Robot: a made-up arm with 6 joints.
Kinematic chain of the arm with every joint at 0, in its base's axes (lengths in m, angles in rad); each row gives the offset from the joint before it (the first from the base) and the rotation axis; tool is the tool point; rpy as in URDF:
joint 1: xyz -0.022 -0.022 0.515 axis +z
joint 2: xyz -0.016 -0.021 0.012 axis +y
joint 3: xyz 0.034 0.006 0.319 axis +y
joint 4: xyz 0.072 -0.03 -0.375 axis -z
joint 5: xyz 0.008 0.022 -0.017 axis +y
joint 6: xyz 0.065 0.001 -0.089 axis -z
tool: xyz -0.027 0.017 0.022 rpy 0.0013 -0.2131 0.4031
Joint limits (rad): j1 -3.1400..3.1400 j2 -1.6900..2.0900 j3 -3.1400..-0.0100 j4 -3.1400..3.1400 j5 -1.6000..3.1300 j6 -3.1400..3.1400
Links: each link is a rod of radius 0.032 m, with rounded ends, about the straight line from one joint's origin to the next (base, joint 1, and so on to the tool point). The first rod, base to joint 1, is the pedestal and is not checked.
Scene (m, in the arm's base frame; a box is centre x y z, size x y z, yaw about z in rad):
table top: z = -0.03
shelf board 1: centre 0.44 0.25 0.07 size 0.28 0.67 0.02 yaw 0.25
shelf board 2: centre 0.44 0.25 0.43 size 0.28 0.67 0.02 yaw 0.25
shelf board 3: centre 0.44 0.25 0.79 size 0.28 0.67 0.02 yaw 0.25
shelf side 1: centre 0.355 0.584 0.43 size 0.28 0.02 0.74 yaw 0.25
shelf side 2: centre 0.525 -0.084 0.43 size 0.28 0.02 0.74 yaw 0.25
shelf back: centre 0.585 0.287 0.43 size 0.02 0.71 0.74 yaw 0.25
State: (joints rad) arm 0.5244 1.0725 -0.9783 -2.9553 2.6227 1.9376
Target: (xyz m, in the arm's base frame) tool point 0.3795 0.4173 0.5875
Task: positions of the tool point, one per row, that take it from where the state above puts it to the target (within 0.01 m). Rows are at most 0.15 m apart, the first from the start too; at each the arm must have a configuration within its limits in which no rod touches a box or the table.
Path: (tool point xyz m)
1: 0.2892 0.0961 0.2247
2: 0.1909 0.0603 0.2171
3: 0.1083 -0.0085 0.2412
4: 0.0542 -0.0953 0.2994
5: 0.1030 0.0226 0.2725
6: 0.1400 0.1456 0.2979
7: 0.1601 0.2520 0.3692
8: 0.1629 0.3258 0.4719
9: 0.1521 0.3592 0.5875
10: 0.2200 0.3950 0.5896
11: 0.2970 0.4150 0.5895
12: 0.3795 0.4173 0.5875

